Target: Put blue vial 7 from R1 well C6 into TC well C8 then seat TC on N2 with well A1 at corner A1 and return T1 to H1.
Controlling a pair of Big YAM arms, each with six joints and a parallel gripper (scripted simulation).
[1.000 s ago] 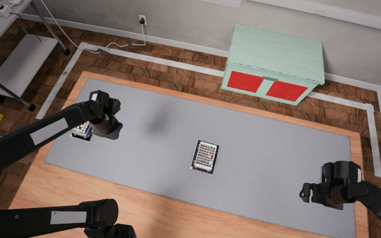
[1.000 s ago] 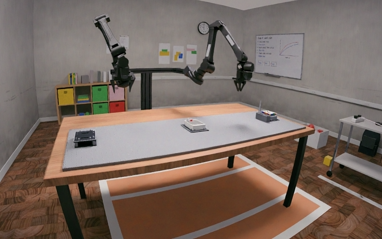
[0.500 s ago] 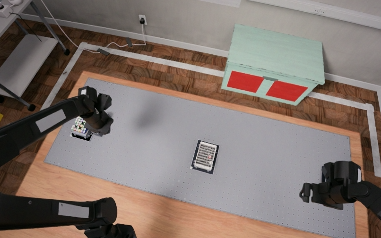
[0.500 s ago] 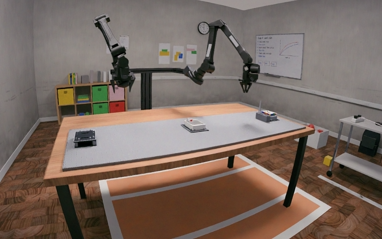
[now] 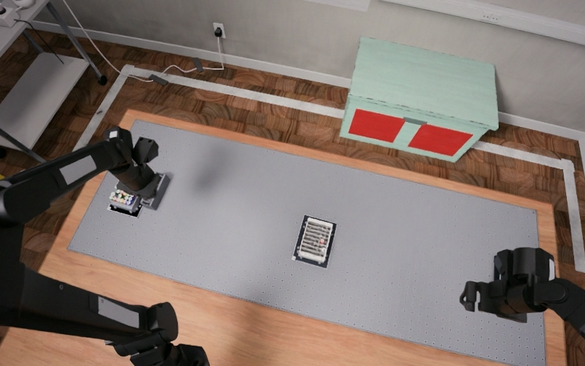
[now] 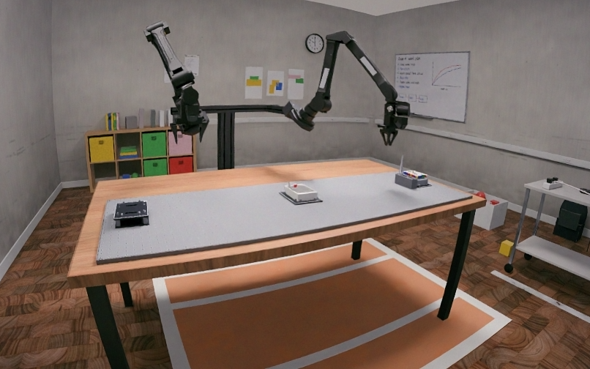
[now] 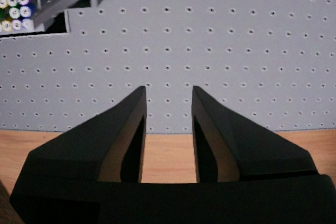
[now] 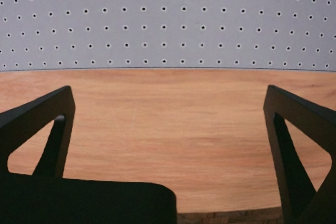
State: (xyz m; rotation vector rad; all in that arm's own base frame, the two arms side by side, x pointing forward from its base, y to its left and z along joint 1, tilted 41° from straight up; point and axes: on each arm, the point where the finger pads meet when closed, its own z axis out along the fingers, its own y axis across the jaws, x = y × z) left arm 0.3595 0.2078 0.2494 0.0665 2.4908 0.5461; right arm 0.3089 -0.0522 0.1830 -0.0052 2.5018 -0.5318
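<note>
The forceps T1 lies 13 cm below my left hand, 9 cm to the left of it and 2 cm ahead of it. Also, from my left hand: dark nest N2: 117 cm to the right, 17 cm below, 12 cm ahead; white tube carrier TC: 50 cm to the right, 18 cm below, 6 cm ahead; grey slotted holder H1: 19 cm below, 9 cm to the left, 6 cm ahead.
</note>
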